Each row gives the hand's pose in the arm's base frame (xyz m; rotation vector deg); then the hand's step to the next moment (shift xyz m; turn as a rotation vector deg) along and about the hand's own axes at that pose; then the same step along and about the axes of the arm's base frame.
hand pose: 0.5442 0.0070 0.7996 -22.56 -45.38 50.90
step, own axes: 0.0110 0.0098 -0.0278 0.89 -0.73 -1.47
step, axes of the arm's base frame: 0.0199 0.0149 -0.0193 1.84 0.31 -0.13
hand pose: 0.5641 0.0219 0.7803 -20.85 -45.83 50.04
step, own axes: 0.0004 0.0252 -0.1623 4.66 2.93 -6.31
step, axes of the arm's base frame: 0.1083 0.0203 -0.1218 4.94 5.66 -3.69
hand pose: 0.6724 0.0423 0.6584 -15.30 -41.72 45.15
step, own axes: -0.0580 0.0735 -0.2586 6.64 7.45 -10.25
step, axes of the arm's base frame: 0.1085 0.0196 -0.2520 6.11 10.38 -7.73
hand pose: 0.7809 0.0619 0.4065 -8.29 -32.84 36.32
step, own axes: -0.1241 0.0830 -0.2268 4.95 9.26 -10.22
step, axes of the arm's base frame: -0.0005 0.0023 -0.2715 4.04 10.82 -9.02
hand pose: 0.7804 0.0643 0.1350 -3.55 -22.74 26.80
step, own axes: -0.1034 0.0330 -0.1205 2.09 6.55 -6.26
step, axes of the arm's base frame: -0.0521 -0.0133 -0.1530 1.33 6.98 -5.99
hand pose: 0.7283 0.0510 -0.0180 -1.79 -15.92 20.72
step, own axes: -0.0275 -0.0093 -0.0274 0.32 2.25 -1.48
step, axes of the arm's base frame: -0.0140 -0.0179 -0.0328 -0.08 2.25 -1.52
